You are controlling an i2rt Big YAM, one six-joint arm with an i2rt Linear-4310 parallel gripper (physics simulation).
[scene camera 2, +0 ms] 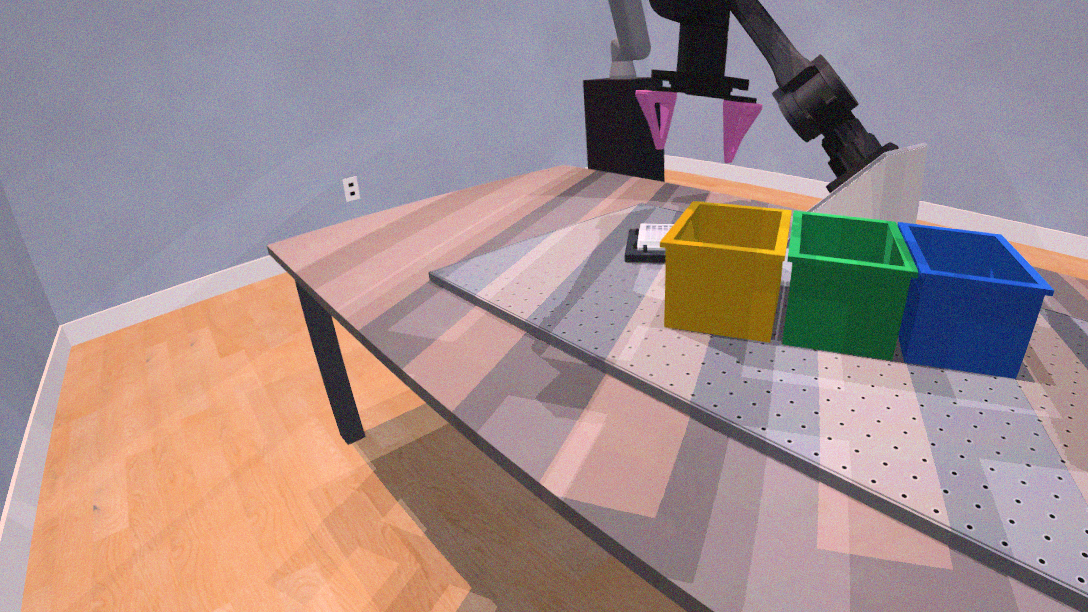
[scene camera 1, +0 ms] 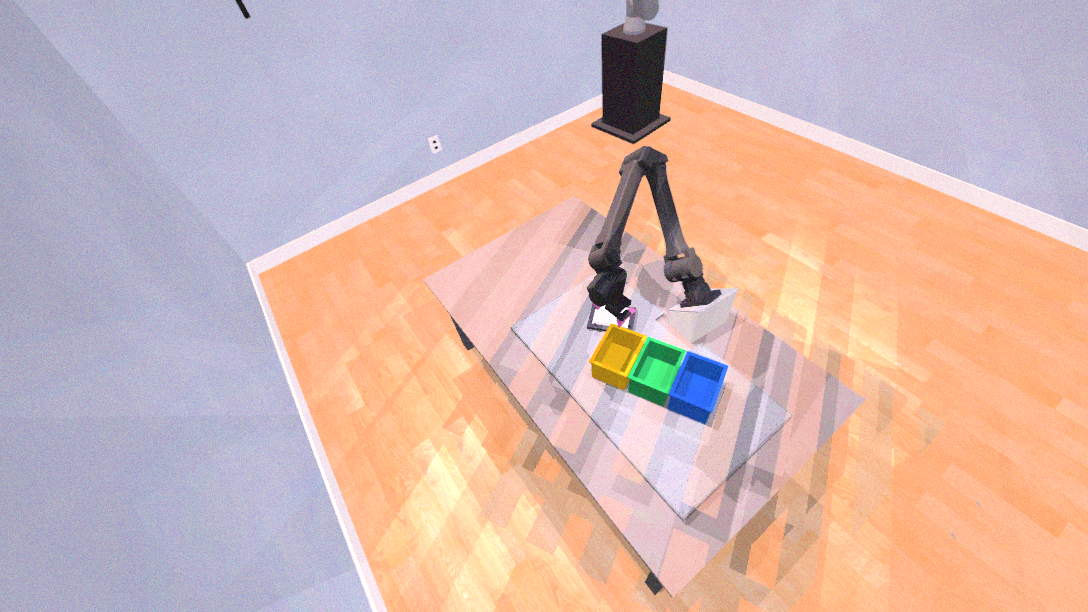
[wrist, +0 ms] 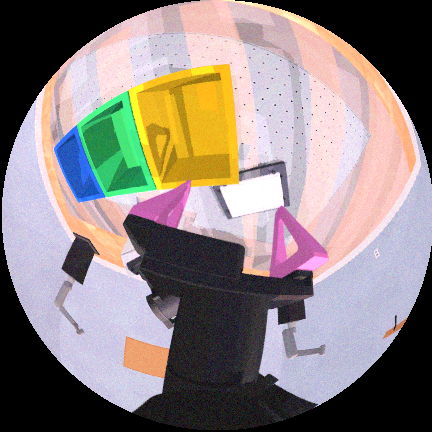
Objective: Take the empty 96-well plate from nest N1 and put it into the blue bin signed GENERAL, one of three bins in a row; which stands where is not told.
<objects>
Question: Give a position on a green bin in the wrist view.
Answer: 99, 138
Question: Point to a dark nest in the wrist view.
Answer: At 279, 166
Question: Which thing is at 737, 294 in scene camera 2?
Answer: A yellow bin.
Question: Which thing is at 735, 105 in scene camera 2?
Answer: My gripper.
</objects>
